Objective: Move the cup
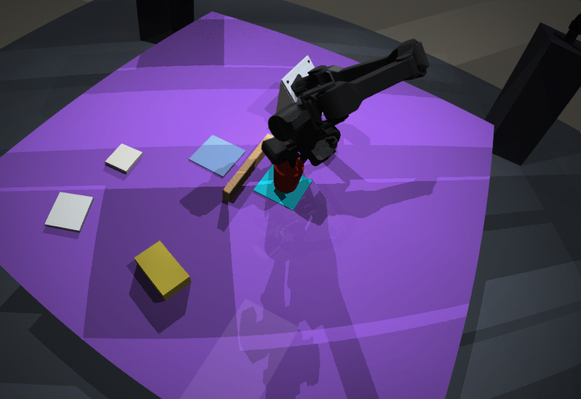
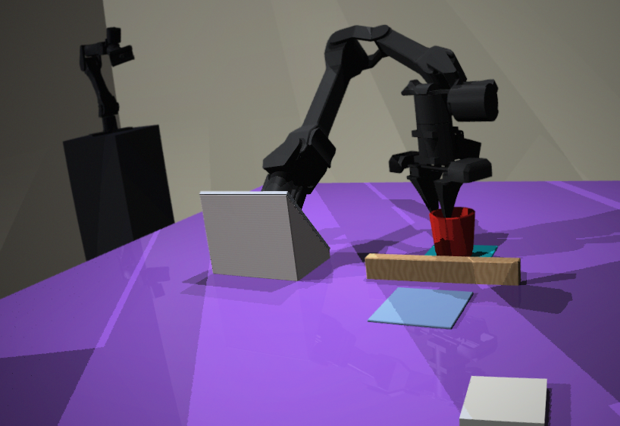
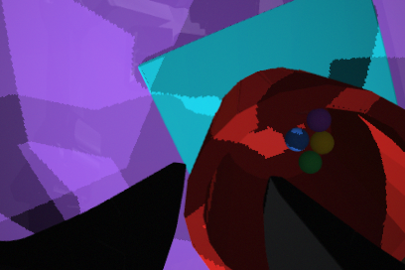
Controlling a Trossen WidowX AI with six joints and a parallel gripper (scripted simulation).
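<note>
The red cup lies 20 mm to the right of my gripper tip, 20 mm below it and 20 mm ahead of it. The rest, counted from my gripper tip: wooden bar 120 mm to the right, 60 mm below, 20 mm ahead; then green marble 50 mm below, 30 mm to the right, 30 mm ahead; then cyan pad 70 mm below, 30 mm ahead, 20 mm to the right.
</note>
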